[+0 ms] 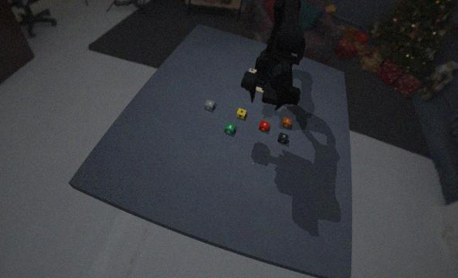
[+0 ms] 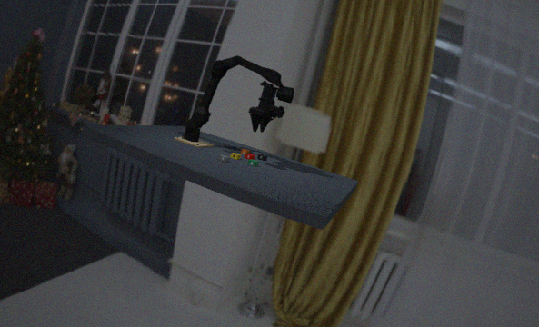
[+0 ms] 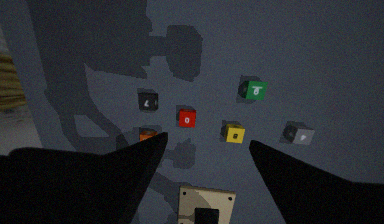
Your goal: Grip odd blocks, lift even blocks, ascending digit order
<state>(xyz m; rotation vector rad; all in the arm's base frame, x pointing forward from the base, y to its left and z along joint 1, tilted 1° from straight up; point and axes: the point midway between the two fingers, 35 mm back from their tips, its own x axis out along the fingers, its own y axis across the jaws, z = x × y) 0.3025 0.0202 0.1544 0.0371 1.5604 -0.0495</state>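
Right now the red block is 20 mm behind my gripper tip, 30 mm to the left of it and 120 mm below it. Round my gripper tip: green block (40 mm ahead, 90 mm to the right, 120 mm below); dark block (20 mm ahead, 110 mm to the left, 120 mm below); yellow block (50 mm behind, 70 mm to the right, 120 mm below).
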